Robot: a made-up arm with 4 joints.
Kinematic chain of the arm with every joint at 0, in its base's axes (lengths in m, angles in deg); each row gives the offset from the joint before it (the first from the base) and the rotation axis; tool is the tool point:
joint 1: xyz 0 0 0.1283 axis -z
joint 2: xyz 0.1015 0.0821 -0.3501 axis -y
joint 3: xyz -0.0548 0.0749 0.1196 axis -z
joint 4: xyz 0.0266 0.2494 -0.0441 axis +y
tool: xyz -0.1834 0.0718 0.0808
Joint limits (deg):
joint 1: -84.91..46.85
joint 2: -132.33..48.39
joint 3: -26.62..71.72
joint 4: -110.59..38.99
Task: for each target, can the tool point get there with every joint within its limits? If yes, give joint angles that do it. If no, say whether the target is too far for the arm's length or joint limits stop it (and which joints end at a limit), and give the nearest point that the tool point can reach.
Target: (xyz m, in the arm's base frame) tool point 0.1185 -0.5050 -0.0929
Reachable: no: joint limits stop it (at a limit: joint 1, joint 3, joint 4) | nearest point 0.4288 -0.1020 -0.1232 | short by 0.510 m
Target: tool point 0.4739 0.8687 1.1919
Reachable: no: too far | nearest point 0.2107 0.3863 0.1380 | short by 1.189 m
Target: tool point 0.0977 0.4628 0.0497
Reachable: yes | joints 5.68 -44.54 -2.79 0.66
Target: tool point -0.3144 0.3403 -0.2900
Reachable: yes | joints -43.67 -104.43 43.63 -72.02
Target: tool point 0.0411 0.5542 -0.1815
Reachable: yes | joints -18.75 -60.50 39.91 -10.83
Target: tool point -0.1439 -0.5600 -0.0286
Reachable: no: joint limits stop it (at a limit: joint 1, joint 3) | nearest point -0.3911 -0.2213 -0.1193 | short by 0.429 m
